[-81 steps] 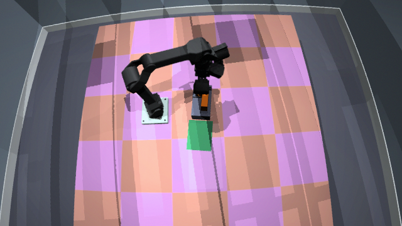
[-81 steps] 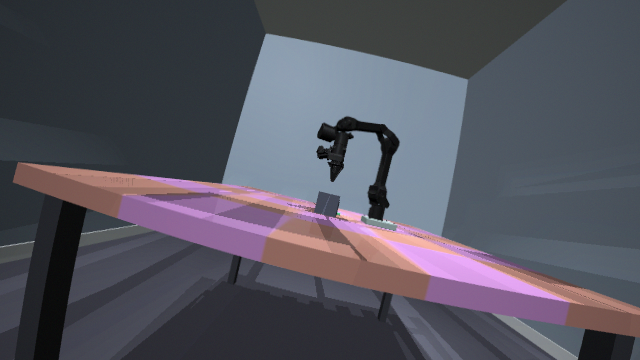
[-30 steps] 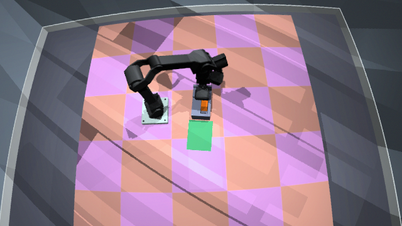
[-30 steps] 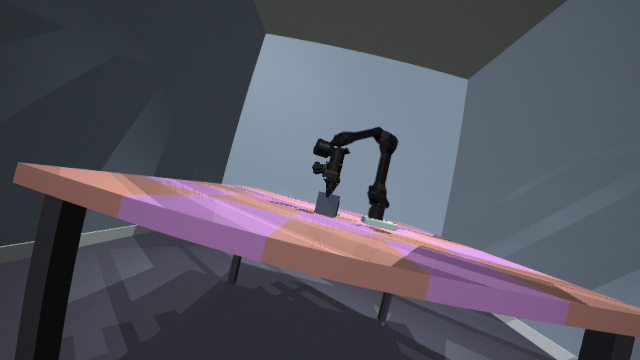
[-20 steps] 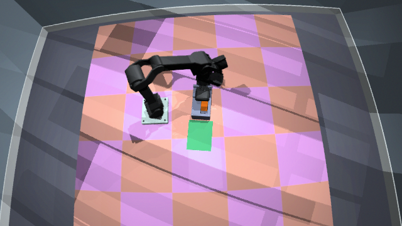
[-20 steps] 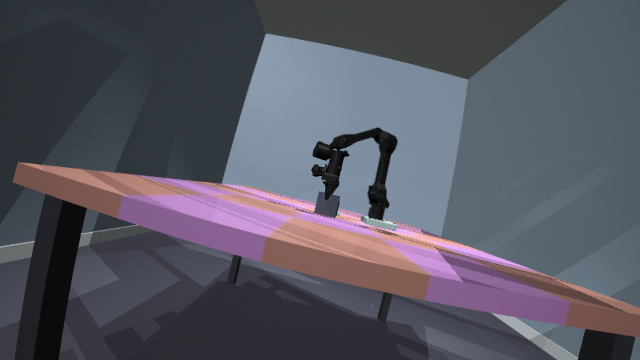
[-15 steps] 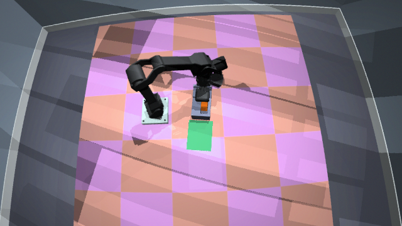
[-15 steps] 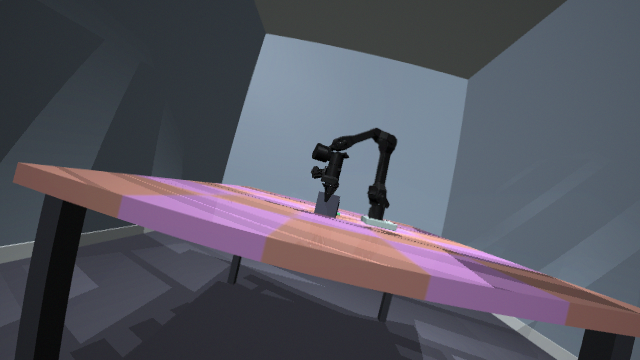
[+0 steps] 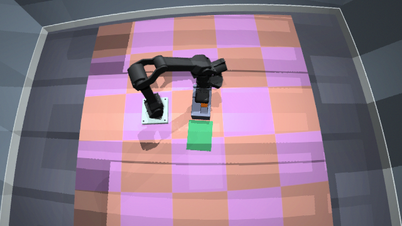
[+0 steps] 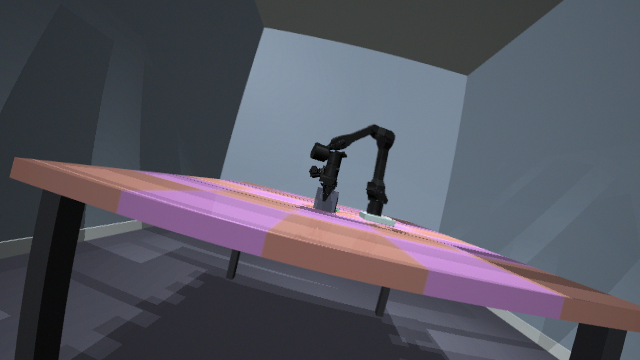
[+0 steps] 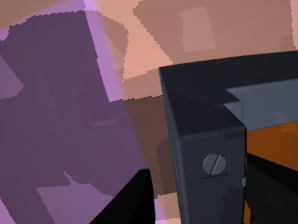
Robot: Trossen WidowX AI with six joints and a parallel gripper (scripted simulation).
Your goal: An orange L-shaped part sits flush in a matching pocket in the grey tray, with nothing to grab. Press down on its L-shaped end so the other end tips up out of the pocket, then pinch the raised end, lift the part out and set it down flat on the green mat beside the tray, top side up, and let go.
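My gripper tip is now 50 mm to the left of the orange L-shaped part and 10 mm below it. The rest, counted from my gripper tip: green mat 10 mm ahead, 220 mm to the right, 50 mm below.
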